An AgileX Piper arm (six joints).
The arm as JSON. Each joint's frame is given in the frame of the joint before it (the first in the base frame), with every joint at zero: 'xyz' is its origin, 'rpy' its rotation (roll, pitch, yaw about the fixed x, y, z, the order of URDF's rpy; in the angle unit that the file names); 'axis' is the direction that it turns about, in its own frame. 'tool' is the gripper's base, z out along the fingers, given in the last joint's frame.
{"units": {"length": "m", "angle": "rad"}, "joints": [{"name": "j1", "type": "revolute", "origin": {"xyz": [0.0, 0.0, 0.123], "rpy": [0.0, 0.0, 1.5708]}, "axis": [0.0, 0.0, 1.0]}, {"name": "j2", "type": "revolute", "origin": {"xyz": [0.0, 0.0, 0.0], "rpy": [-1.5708, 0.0, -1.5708]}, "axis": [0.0, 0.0, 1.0]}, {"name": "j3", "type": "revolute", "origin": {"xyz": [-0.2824, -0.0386, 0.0], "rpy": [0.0, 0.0, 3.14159]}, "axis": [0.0, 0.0, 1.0]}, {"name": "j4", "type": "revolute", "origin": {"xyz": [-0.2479, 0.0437, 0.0], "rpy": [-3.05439, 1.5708, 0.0]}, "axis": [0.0, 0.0, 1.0]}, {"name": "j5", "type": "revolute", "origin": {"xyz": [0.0, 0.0, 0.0], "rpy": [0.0, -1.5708, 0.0]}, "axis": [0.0, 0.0, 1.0]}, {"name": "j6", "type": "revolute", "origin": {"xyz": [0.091, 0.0, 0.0], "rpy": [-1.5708, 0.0, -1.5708]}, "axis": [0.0, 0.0, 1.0]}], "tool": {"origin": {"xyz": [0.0, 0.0, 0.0], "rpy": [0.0, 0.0, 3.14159]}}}
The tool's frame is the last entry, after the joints.
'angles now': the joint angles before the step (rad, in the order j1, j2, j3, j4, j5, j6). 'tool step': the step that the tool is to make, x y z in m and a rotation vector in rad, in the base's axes. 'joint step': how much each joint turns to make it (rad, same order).
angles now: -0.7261, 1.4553, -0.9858, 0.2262, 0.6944, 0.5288
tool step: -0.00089, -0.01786, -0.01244, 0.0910, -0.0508, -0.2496
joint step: -0.0424, 0.0501, 0.0000, -0.0045, -0.0583, 0.2282
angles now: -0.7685, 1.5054, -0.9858, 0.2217, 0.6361, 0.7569
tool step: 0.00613, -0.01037, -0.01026, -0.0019, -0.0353, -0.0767
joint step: -0.0056, 0.0450, 0.0000, -0.0021, -0.0816, 0.0655
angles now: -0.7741, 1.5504, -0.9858, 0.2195, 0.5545, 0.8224
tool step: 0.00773, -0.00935, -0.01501, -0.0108, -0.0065, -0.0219
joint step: 0.0000, 0.0594, -0.0024, -0.0013, -0.0721, 0.0105
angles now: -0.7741, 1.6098, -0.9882, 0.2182, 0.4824, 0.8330
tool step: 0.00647, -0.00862, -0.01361, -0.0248, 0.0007, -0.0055
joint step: 0.0001, 0.0539, -0.0039, -0.0125, -0.0684, 0.0000
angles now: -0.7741, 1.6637, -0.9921, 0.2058, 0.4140, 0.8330
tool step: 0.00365, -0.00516, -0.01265, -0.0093, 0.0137, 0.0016
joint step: 0.0001, 0.0428, 0.0000, -0.0143, -0.0403, 0.0000
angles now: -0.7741, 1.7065, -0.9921, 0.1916, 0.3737, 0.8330
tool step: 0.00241, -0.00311, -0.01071, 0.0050, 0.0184, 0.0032
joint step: 0.0001, 0.0349, -0.0022, -0.0093, -0.0164, 0.0000
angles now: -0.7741, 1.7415, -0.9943, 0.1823, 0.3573, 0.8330
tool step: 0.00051, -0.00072, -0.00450, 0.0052, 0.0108, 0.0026
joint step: 0.0000, 0.0132, 0.0000, -0.0047, -0.0019, 0.0001
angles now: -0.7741, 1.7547, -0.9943, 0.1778, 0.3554, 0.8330
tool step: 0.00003, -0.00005, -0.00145, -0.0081, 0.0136, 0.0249
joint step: 0.0000, 0.0039, 0.0000, -0.0015, 0.0019, -0.0278
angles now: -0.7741, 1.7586, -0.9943, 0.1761, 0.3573, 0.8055
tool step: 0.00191, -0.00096, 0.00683, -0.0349, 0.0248, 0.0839
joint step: 0.0000, -0.0072, -0.0217, 0.0061, 0.0291, -0.0977
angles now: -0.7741, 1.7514, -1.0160, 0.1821, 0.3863, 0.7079
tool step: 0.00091, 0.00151, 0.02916, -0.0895, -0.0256, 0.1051
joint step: 0.0000, -0.0634, -0.0297, 0.0378, 0.0240, -0.1467
